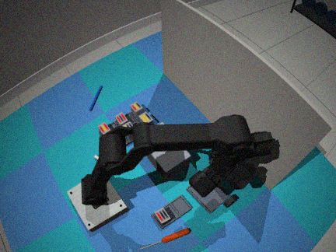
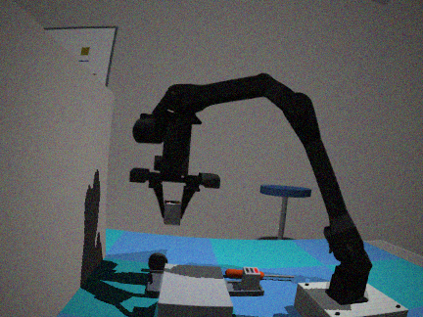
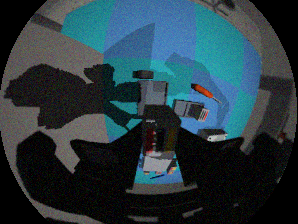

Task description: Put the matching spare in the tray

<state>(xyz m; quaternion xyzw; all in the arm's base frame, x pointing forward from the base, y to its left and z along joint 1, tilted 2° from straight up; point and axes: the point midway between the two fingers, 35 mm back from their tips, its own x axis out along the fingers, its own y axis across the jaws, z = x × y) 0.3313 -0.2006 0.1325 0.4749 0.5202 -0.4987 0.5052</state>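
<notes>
Right now the dark grey flat tray is 160 mm below my gripper tip. Round my gripper tip: grey spare (20 mm above); then blue pen (610 mm to the left, 160 mm below, 110 mm behind); then tall grey wall panel (200 mm ahead, 190 mm to the left, 60 mm above).
</notes>
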